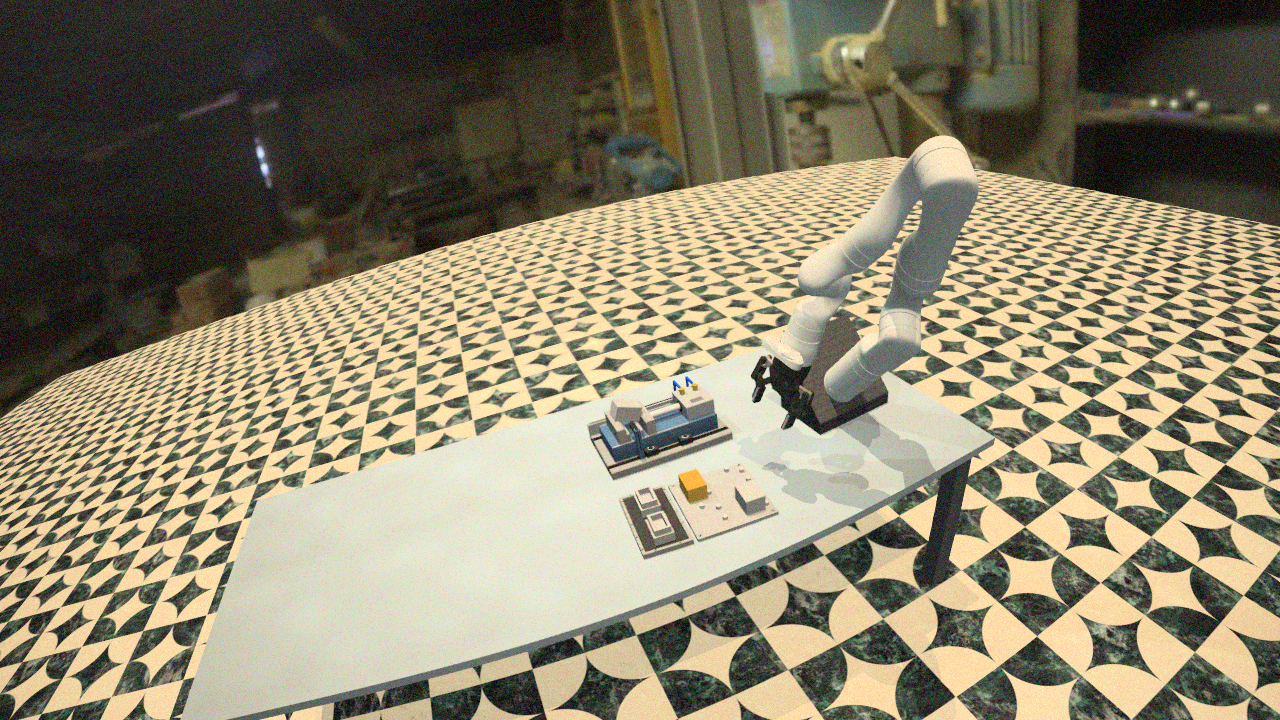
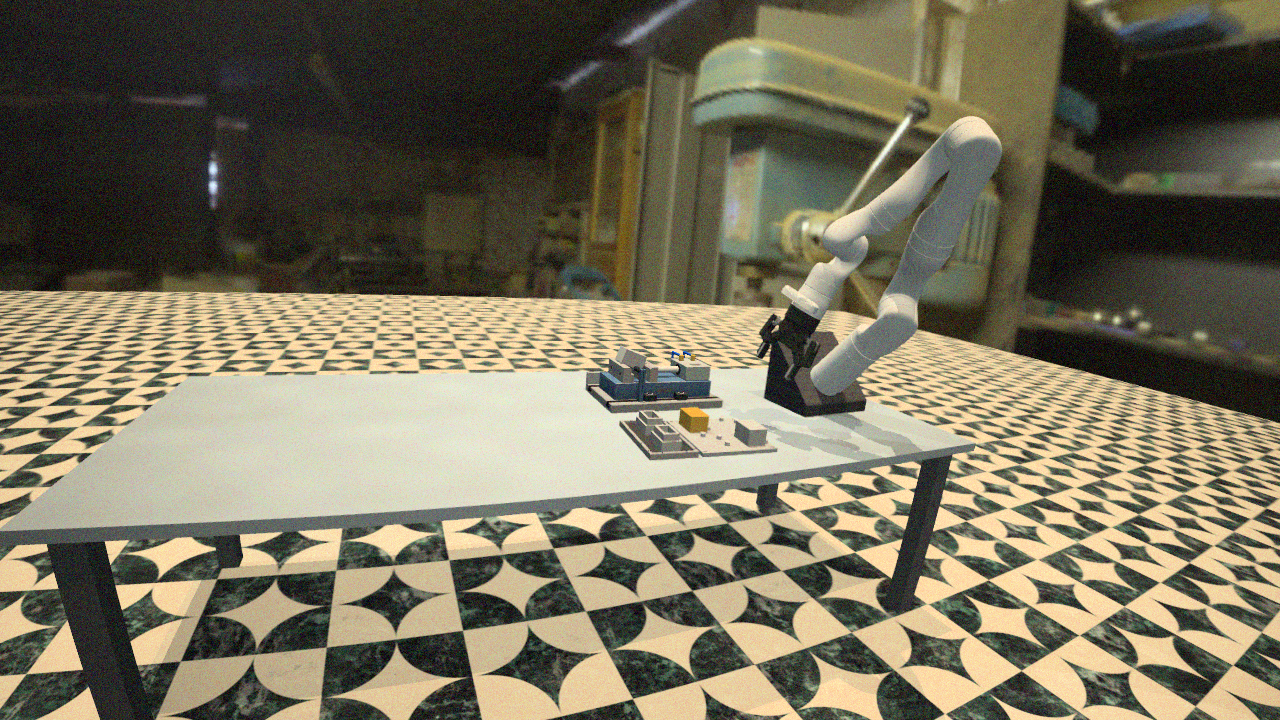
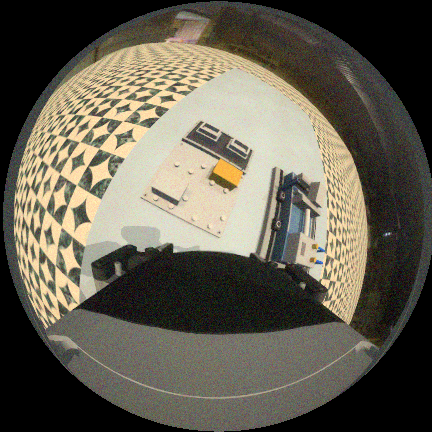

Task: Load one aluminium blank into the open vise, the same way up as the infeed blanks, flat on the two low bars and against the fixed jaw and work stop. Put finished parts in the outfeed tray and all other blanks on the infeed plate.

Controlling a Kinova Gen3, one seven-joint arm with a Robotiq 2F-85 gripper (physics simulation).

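Places are measured from the arm's base along level axes (x up, y left, z back), in metres.
Pixels of known places: gripper, fingertip midpoint: [image 1: 770,414] [image 2: 772,368]; arm's base, link origin: [image 1: 840,384] [image 2: 824,380].
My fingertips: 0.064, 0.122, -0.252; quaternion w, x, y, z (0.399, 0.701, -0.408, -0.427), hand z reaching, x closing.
Note:
Ahead of a thing's pixels: the offset from my fingertips to its middle, as dx, dy, dz. "spot": to the spot under its first point.
My gripper [image 1: 772,411] [image 2: 780,361] [image 3: 210,257] is open and empty, high above the table near the robot's base. The light infeed plate @[-0.137, +0.046, -0.138] [image 1: 716,523] [image 3: 205,185] carries a plain grey aluminium block @[-0.115, +0.092, -0.092] [image 1: 750,494] [image 2: 750,432] [image 3: 171,185] and an orange block @[-0.115, +0.002, -0.183] [image 1: 692,484] [image 2: 693,419] [image 3: 227,172], apart, with small round pins around them. Beside it, the dark outfeed tray @[spot: -0.135, +0.028, -0.313] [image 1: 637,518] [image 3: 223,141] holds two grey parts with rectangular pockets. The blue vise @[-0.092, -0.236, -0.186] [image 1: 693,433] [image 2: 662,385] [image 3: 285,242] stands behind; its bars and work stop are too small to make out.
A tilted grey piece @[-0.036, -0.237, -0.254] [image 1: 623,409] [image 2: 629,358] [image 3: 315,192] stands up at the vise's far-left end. Two blue-tipped nozzles @[spot: -0.032, -0.269, -0.109] [image 1: 682,384] [image 3: 318,249] rise at its end nearer the robot. The dark robot base [image 1: 827,416] [image 2: 787,394] is close to the gripper.

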